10 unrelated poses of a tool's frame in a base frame.
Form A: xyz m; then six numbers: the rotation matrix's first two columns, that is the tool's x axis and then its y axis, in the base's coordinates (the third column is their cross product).
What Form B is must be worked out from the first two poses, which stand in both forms.
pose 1, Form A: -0.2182 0.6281 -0.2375 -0.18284 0.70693 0.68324 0.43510 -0.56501 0.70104
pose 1, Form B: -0.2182 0.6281 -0.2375 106.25 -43.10 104.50
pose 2, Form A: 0.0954 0.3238 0.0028 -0.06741 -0.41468 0.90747 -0.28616 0.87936 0.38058
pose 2, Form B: 0.0954 0.3238 0.0028 115.06 -65.16 -99.23
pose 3, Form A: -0.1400 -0.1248 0.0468 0.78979 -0.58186 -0.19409 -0.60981 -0.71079 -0.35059
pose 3, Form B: -0.1400 -0.1248 0.0468 -159.06 11.19 -36.38
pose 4, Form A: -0.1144 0.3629 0.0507 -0.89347 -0.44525 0.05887 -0.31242 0.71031 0.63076
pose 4, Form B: -0.1144 0.3629 0.0507 140.81 -3.37 -153.51
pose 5, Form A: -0.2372 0.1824 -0.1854 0.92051 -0.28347 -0.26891 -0.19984 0.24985 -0.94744
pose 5, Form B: -0.2372 0.1824 -0.1854 -79.63 15.60 -17.12
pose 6, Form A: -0.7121 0.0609 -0.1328 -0.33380 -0.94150 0.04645 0.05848 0.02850 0.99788
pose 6, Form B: -0.7121 0.0609 -0.1328 87.39 -2.66 -109.52
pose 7, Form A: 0.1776 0.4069 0.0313 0.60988 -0.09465 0.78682 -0.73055 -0.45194 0.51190
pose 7, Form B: 0.1776 0.4069 0.0313 123.96 -51.89 -8.82
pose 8, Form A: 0.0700 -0.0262 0.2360 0.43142 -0.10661 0.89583 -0.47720 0.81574 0.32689
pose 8, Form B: 0.0700 -0.0262 0.2360 47.36 -63.62 -13.88
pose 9, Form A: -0.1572 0.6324 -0.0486 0.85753 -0.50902 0.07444 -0.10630 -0.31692 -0.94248
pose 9, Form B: -0.1572 0.6324 -0.0486 -109.07 -4.27 -30.69
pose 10, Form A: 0.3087 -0.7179 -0.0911 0.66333 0.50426 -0.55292 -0.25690 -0.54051 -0.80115
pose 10, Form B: 0.3087 -0.7179 -0.0911 -105.95 33.57 37.24
